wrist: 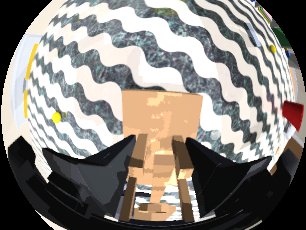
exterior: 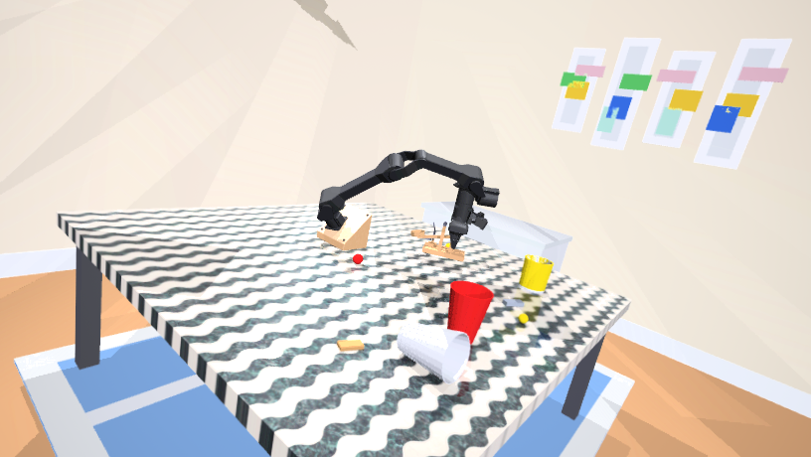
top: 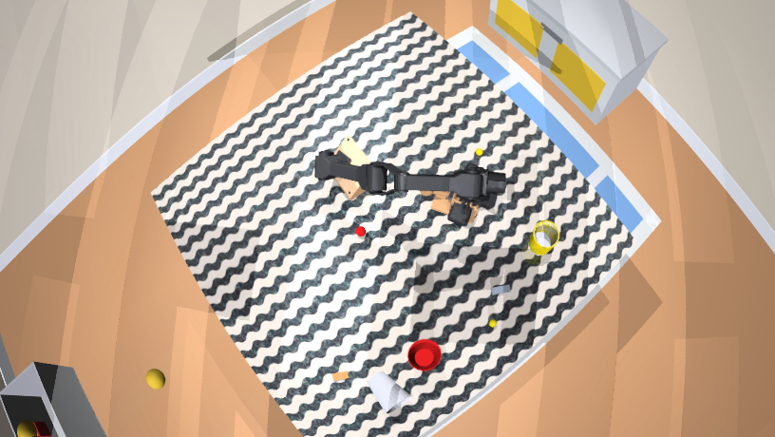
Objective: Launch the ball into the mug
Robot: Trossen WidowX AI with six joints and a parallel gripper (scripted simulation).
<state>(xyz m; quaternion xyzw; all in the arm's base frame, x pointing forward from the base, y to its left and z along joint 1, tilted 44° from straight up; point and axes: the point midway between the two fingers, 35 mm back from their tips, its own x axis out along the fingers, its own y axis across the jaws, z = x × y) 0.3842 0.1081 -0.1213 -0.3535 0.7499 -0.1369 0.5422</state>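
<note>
My gripper tip is now 19 cm past the red ball, 27 cm to the left of it and 6 cm above it. From my gripper tip the other things lie so: yellow mug (26 cm ahead, 10 cm to the left, 4 cm below); grey block (26 cm ahead, 10 cm to the right, 7 cm below); wooden catapult (7 cm behind, 2 cm to the right, 2 cm above).
</note>
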